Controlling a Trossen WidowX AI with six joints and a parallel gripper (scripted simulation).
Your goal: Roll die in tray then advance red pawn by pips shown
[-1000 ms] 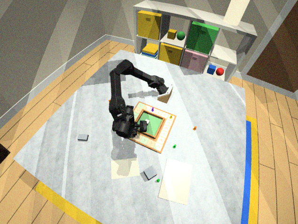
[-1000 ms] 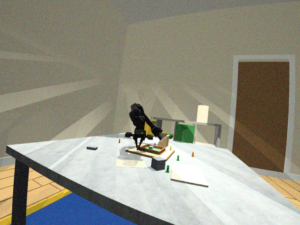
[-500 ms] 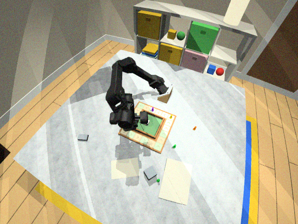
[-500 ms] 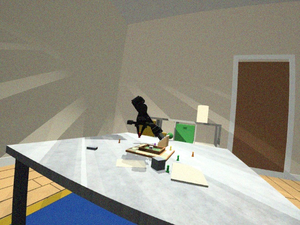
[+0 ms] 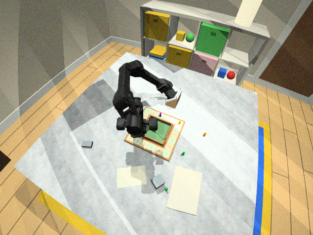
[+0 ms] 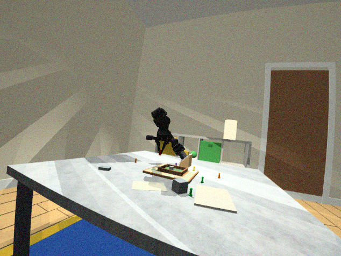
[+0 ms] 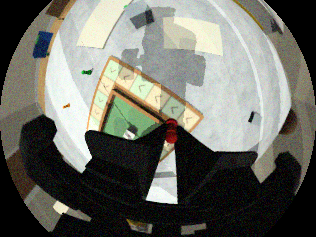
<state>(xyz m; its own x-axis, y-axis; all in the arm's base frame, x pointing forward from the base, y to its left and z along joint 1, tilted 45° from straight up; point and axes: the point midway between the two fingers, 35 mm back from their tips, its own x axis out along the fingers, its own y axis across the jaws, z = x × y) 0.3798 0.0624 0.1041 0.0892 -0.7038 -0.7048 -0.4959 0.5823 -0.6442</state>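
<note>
The white die lies 12 cm behind my gripper tip, 3 cm to the left of it and 10 cm below it. The rest, counted from my gripper tip: green tray 12 cm behind, 5 cm to the left, 12 cm below; then yellow pawn 23 cm behind, 15 cm to the left, 10 cm below; then red pawn 1 cm above.
</note>
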